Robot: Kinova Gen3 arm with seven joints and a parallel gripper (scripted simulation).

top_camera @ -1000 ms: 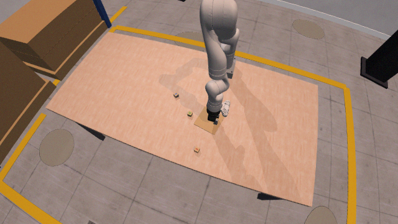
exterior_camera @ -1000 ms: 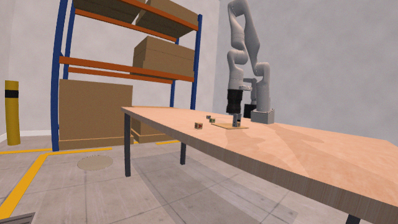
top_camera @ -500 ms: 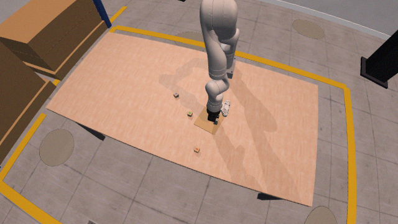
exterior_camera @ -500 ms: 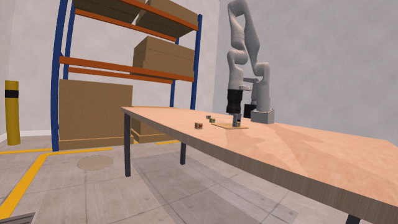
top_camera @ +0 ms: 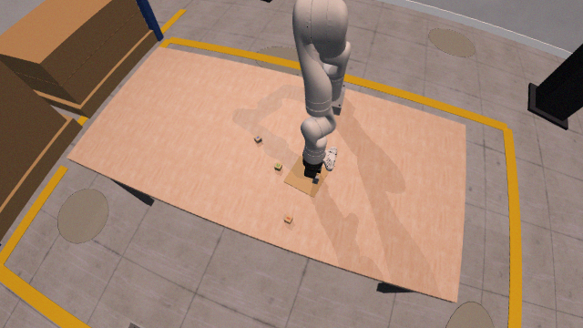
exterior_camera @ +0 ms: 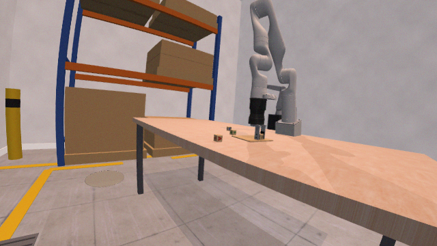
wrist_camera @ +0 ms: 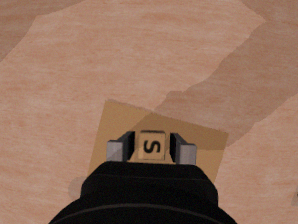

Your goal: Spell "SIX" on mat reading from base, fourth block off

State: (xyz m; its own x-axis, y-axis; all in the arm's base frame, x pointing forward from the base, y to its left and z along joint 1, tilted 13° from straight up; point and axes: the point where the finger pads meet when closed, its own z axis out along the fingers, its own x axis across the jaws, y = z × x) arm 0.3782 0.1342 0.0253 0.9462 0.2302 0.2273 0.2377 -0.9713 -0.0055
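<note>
The tan mat is 1 cm ahead of my hand, 4 cm to the right of it and 2 cm below it. Round my hand: block (21 cm ahead, 1 cm to the right, 1 cm below).
</note>
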